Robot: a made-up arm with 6 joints.
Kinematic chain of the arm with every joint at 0, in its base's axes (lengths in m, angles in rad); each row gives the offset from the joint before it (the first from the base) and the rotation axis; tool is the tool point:
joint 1: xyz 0 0 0.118 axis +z
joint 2: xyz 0 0.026 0 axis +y
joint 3: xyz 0 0 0.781 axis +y
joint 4: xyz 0 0 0.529 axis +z
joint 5: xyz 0 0 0 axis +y
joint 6: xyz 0 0 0.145 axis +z
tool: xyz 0 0 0
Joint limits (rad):
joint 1: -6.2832..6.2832
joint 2: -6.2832..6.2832
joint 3: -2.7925..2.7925
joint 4: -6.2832..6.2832
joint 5: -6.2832..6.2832
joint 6: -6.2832..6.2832
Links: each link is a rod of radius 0.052 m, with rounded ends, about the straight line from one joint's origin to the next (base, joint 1, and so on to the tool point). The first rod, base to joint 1, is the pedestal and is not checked.
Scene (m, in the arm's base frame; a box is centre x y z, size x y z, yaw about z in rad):
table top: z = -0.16
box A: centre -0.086 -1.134 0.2 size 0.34 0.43 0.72 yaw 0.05
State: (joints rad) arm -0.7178 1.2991 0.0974 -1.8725 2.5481 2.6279
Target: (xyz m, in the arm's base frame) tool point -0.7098 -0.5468 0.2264
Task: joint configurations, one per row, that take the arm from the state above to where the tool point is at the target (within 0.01 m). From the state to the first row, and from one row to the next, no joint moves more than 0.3 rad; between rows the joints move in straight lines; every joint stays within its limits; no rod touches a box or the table.
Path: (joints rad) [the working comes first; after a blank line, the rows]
Joints at the target: -2.4241 0.9803 1.5199 -1.5885 2.5515 2.6279
Straight joint move there: touches box A.

1: -0.9832 1.0387 0.2609 -1.9407 2.6016 2.5508
2: -1.2486 0.7782 0.4244 -2.0089 2.6552 2.4738
3: -1.5140 0.5178 0.5879 -2.0772 2.7087 2.3967
4: -1.7794 0.2574 0.7514 -2.1454 2.7623 2.3197
5: -2.0448 -0.0031 0.9148 -2.2136 2.8158 2.2426
6: -2.3102 -0.2635 1.0783 -2.2818 2.8693 2.1655
7: -2.5756 -0.5239 1.2418 -2.3500 2.9229 2.0885
8: -2.8410 -0.7844 1.4053 -2.4182 2.9764 2.0114
9: -2.7715 -0.4903 1.4244 -2.2800 2.9056 2.1142
10: -2.7020 -0.1961 1.4435 -2.1417 2.8348 2.2169
11: -2.6326 0.0980 1.4626 -2.0034 2.7639 2.3197
12: -2.5631 0.3921 1.4817 -1.8651 2.6931 2.4224
13: -2.4936 0.6862 1.5008 -1.7268 2.6223 2.5252
14: -2.4241 0.9803 1.5199 -1.5885 2.5515 2.6279

